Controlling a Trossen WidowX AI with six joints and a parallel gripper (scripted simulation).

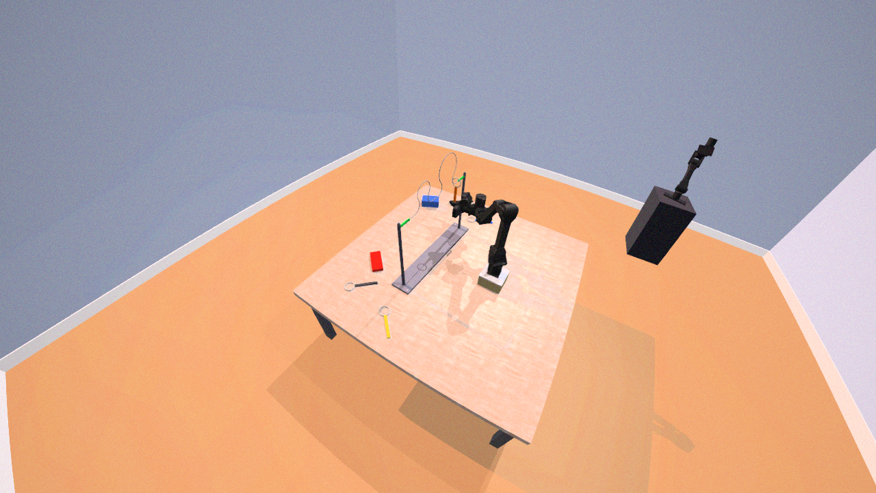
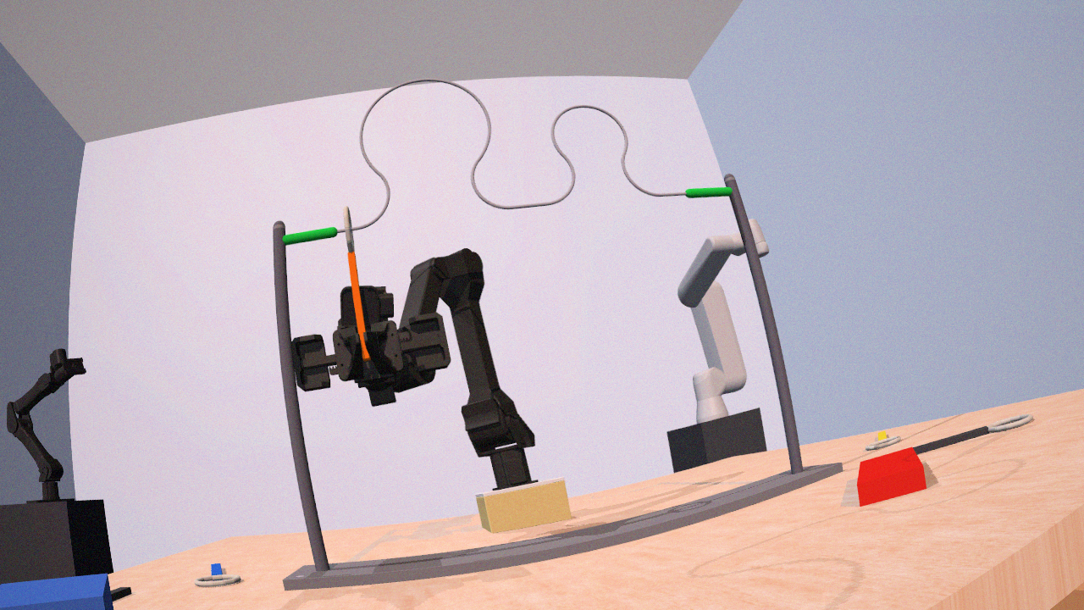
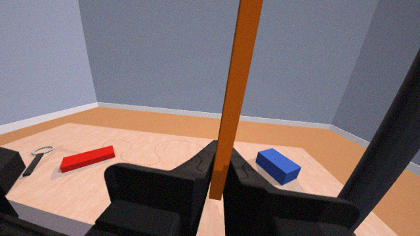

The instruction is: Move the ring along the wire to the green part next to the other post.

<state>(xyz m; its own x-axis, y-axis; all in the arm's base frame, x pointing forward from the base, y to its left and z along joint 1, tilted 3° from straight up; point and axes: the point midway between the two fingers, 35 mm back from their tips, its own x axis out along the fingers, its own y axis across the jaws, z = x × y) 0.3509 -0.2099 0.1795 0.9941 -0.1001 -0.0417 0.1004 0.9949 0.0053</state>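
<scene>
Now: the wire rig 1 cm behind my gripper tip, 19 cm to the left of it and 4 cm above it. Also, from my gripper tip: orange-handled ring 3 cm behind, 9 cm above; then blue block 26 cm ahead, 25 cm to the right, 23 cm below; then blue-handled ring 12 cm behind, 24 cm to the right, 25 cm below.
</scene>
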